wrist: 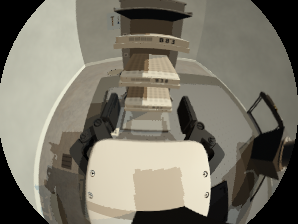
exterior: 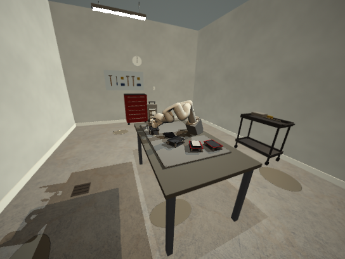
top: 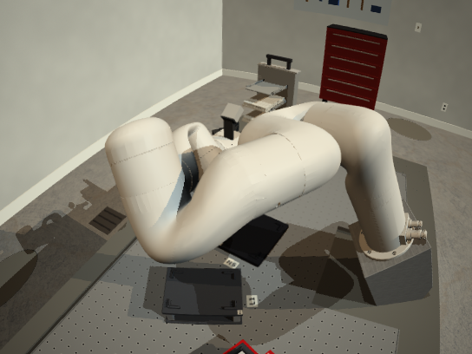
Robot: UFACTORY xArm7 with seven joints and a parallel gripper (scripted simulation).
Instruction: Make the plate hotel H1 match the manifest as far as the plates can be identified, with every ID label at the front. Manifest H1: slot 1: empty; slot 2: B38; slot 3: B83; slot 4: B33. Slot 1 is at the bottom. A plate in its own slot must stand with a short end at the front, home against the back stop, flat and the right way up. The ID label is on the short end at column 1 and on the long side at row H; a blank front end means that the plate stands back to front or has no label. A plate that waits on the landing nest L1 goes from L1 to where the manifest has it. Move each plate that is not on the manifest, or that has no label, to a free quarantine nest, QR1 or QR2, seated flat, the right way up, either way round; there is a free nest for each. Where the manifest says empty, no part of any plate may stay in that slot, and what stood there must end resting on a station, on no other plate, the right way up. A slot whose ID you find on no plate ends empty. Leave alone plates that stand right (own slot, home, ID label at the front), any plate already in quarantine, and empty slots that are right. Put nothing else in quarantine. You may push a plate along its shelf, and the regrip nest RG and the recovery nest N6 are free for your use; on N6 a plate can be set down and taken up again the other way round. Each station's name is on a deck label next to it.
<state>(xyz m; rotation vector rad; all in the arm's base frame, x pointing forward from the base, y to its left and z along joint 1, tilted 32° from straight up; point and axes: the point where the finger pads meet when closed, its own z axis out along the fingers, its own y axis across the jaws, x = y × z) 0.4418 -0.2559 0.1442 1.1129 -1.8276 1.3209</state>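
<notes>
The regrip nest RG lies 100 mm to the left of my hand and 100 mm below it. Also, from my hand: plate hotel H1: 170 mm to the right, 10 mm above; then black nest N6: 230 mm to the left, 180 mm behind, 150 mm below; then deck label: 400 mm to the left, 290 mm behind, 150 mm below.
</notes>
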